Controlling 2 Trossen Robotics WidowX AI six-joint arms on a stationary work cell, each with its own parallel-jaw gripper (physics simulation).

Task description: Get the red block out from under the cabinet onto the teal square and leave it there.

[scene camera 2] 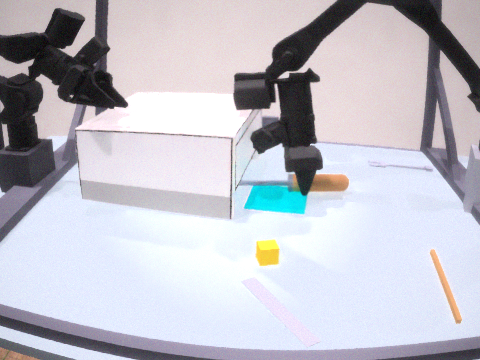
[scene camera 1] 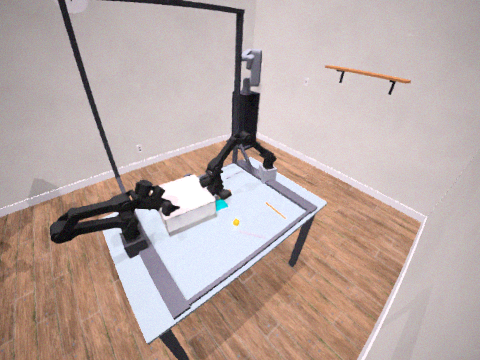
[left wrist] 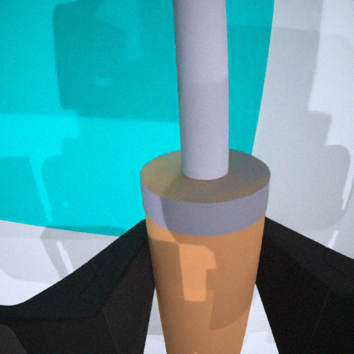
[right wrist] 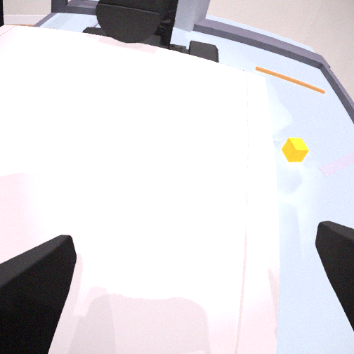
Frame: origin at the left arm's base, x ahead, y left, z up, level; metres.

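Where they show: left gripper, fingertip midpoint: (scene camera 2: 304, 191) (scene camera 1: 220, 198); right gripper, fingertip midpoint: (scene camera 2: 121, 106) (scene camera 1: 175, 204); left arm's base, origin of the base link: (scene camera 1: 268, 166); right arm's base, origin of the base link: (scene camera 2: 23, 146) (scene camera 1: 132, 236).
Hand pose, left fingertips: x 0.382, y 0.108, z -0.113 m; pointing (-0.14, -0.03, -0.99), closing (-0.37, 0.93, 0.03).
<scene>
Things, the pixels of their top centre, and the offset from my left fingertips. "*": a spot on its surface instead.
- white cabinet, middle of its top: (scene camera 2: 174, 108) (scene camera 1: 181, 194) 0.050 m left, 0.240 m ahead, 0.135 m up
- teal square, surface spot: (scene camera 2: 272, 200) (scene camera 1: 217, 205) * 0.060 m left, 0.038 m ahead, 0.000 m up
- orange handle, middle of its top: (scene camera 2: 316, 173) 0.008 m right, 0.018 m back, 0.035 m up
- tool's grey rod, surface spot: (scene camera 2: 267, 183) * 0.030 m left, 0.060 m ahead, 0.015 m up
- yellow cube, middle of its top: (scene camera 2: 267, 245) (scene camera 1: 236, 220) 0.238 m left, 0.026 m back, 0.024 m up
- pale pink strip, middle of its top: (scene camera 2: 279, 310) (scene camera 1: 252, 234) 0.337 m left, 0.084 m back, 0.001 m up
- orange stick, middle of its top: (scene camera 2: 445, 280) (scene camera 1: 275, 209) 0.209 m left, 0.292 m back, 0.006 m up
- pale wrench-like tool, middle of its top: (scene camera 2: 402, 164) 0.235 m right, 0.171 m back, 0.007 m up
The white cabinet (scene camera 1: 192, 219) (scene camera 2: 155, 160) (right wrist: 160, 150) stands on the table. The teal square (scene camera 1: 221, 205) (scene camera 2: 272, 200) (left wrist: 30, 185) lies beside it, at its right in scene camera 2. My left gripper (scene camera 2: 305, 187) (left wrist: 200, 228) is shut on the orange handle (scene camera 2: 332, 182) (left wrist: 205, 285) of a tool, low by the square's back right corner. The tool's grey rod (scene camera 2: 267, 183) (left wrist: 202, 90) runs towards the cabinet's right side; its far end is hidden. My right gripper (scene camera 2: 117, 102) (right wrist: 197, 243) is open and empty, above the cabinet. The red block does not show in any view.
A yellow cube (scene camera 1: 236, 222) (scene camera 2: 267, 253) (right wrist: 295, 150) lies in front of the square, near a pale pink strip (scene camera 2: 280, 311). An orange stick (scene camera 1: 275, 210) (scene camera 2: 445, 286) (right wrist: 290, 80) lies at the right. A pale wrench-like tool (scene camera 2: 400, 165) lies at the back right.
</scene>
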